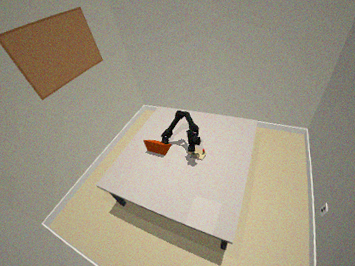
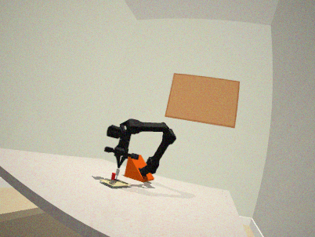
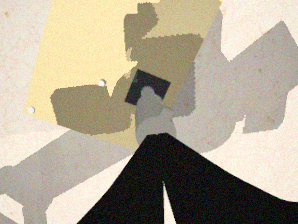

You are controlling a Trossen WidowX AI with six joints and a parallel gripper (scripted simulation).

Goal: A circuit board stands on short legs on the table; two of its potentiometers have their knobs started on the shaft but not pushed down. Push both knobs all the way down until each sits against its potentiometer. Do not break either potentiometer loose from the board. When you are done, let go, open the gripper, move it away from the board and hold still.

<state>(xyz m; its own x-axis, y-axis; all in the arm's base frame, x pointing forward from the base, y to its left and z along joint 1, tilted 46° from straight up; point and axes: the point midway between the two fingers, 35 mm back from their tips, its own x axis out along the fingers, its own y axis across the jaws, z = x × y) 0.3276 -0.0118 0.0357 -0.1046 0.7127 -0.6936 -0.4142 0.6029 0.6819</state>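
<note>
Right now the red knob is 9 cm ahead of my gripper tip, 4 cm to the left of it and 3 cm below it.
</note>
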